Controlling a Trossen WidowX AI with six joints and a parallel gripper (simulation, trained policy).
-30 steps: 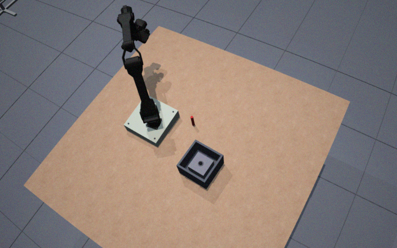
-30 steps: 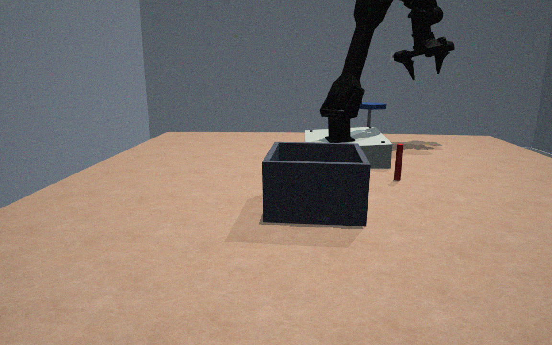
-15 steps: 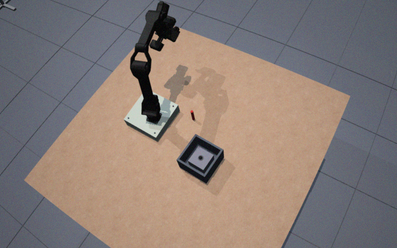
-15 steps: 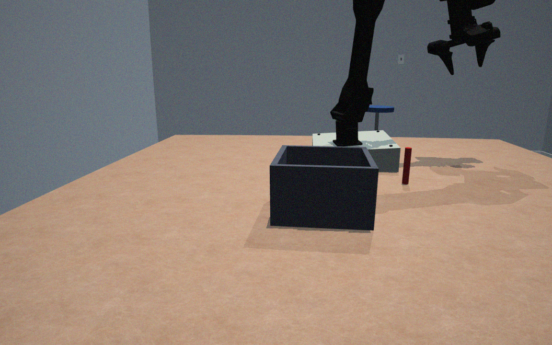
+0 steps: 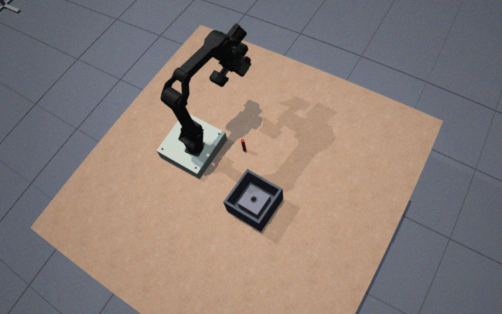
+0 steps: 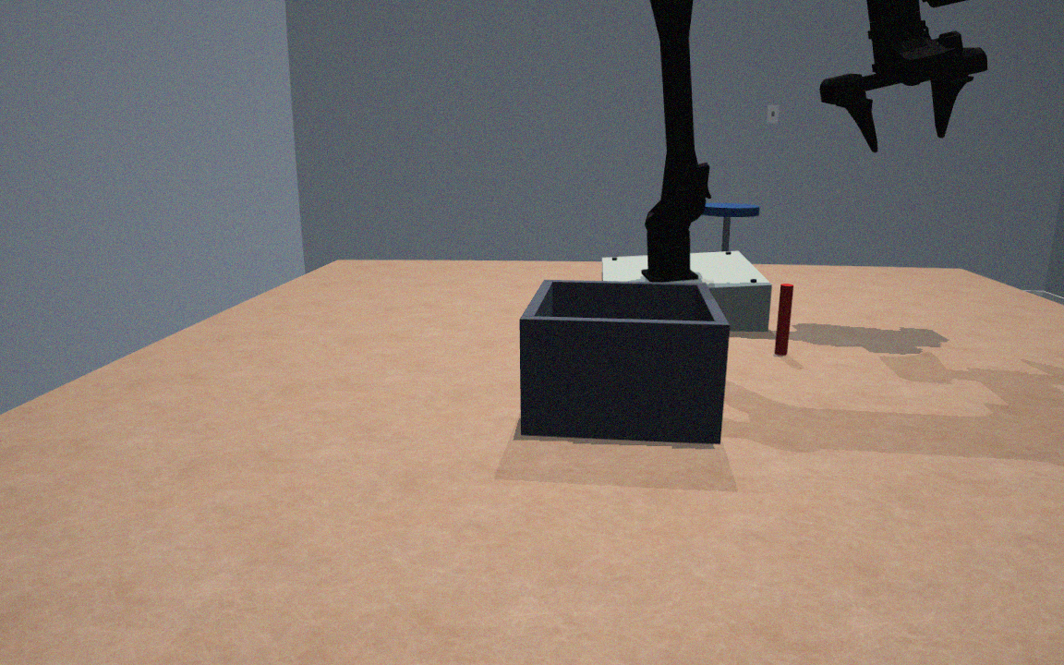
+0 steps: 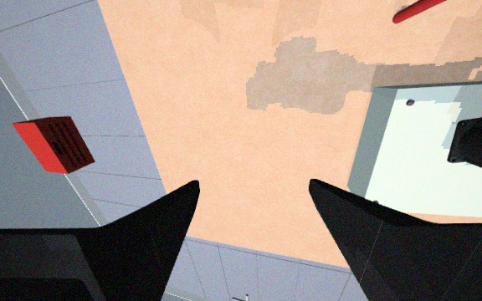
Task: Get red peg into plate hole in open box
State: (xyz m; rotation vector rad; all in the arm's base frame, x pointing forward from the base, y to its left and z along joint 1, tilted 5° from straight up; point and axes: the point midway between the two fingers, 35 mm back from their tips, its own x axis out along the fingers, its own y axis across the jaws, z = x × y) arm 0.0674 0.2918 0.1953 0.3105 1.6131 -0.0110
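The red peg lies 110 mm ahead of my gripper tip, 200 mm to the right of it and 200 mm below it. Round my gripper tip: plate: 240 mm ahead, 410 mm to the right, 190 mm below; dark box: 240 mm ahead, 410 mm to the right, 210 mm below.
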